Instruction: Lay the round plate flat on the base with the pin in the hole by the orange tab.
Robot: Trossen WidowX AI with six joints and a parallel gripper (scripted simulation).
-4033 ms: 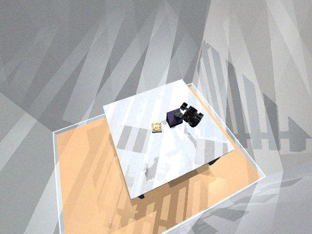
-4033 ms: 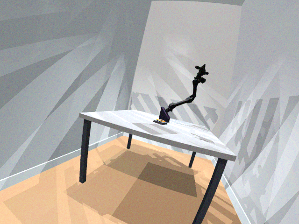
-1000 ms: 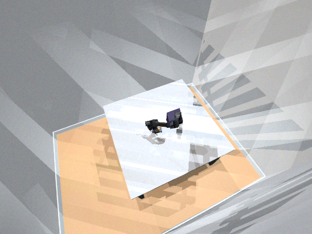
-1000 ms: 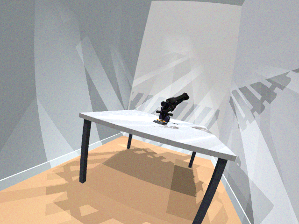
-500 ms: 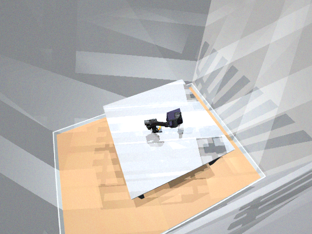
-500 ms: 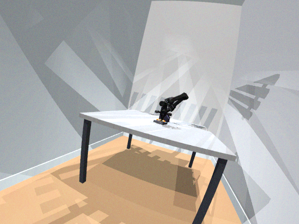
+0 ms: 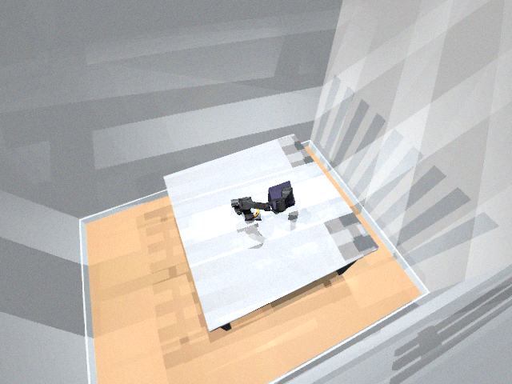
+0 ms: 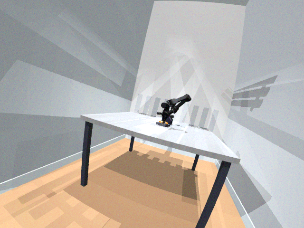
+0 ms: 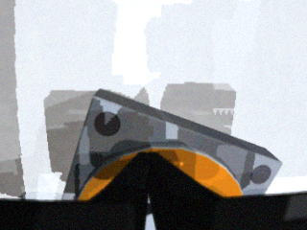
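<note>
Right now my gripper tip is 3 cm past the round plate, 1 cm to the left of it and 1 cm above it. The rest, counted from my gripper tip: base: 5 cm behind, 2 cm below, 1 cm to the right.
</note>
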